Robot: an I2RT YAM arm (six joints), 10 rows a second.
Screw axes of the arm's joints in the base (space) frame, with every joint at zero. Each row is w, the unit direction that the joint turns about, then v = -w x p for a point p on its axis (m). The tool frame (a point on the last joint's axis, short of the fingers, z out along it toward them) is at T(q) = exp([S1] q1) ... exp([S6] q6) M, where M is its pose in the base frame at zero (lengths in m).
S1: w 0 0 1 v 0.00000 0.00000 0.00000
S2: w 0 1 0 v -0.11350 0.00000 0.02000
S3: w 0 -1 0 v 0.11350 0.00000 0.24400
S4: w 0 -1 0 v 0.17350 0.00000 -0.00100
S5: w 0 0 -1 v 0.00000 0.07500 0.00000
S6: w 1 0 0 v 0.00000 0.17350 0.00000
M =
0 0 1 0.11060
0 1 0 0.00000
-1 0 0 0.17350
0 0 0 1
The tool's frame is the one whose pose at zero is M.
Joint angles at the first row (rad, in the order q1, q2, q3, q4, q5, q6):
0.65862 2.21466 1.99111 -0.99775 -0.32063 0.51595
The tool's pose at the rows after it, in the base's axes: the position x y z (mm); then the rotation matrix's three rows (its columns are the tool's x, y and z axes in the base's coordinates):
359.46 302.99 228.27; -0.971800 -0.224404 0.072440; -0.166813 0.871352 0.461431; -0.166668 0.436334 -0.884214
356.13 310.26 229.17; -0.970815 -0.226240 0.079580; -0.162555 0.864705 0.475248; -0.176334 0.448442 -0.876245
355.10 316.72 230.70; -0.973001 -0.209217 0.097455; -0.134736 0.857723 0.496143; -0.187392 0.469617 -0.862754
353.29 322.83 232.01; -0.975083 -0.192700 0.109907; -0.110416 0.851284 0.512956; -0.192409 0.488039 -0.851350
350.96 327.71 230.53; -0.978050 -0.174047 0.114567; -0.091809 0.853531 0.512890; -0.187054 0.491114 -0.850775
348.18 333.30 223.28; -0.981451 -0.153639 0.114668; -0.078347 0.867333 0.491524; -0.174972 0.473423 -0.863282
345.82 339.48 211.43; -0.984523 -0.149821 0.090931; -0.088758 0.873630 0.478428; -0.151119 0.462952 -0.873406
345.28 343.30 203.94; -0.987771 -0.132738 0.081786; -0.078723 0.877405 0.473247; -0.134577 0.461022 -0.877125
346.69 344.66 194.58; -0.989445 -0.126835 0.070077; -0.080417 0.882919 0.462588; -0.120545 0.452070 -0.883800
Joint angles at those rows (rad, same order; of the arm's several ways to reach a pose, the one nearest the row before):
0.67655 2.21506 1.99114 -0.97448 -0.31987 0.52815
0.69294 2.21503 1.99109 -0.95235 -0.32025 0.54875
0.70478 2.21501 1.99106 -0.91685 -0.32025 0.58957
0.71698 2.21502 1.99110 -0.88865 -0.31987 0.62772
0.72843 2.21923 1.99112 -0.87759 -0.31147 0.65862
0.74255 2.23450 1.99113 -0.87760 -0.28858 0.68418
0.75513 2.26004 1.99107 -0.87794 -0.29011 0.69028
0.76161 2.27684 1.99113 -0.87074 -0.29012 0.71011
0.76160 2.29706 1.99111 -0.86843 -0.29050 0.71010

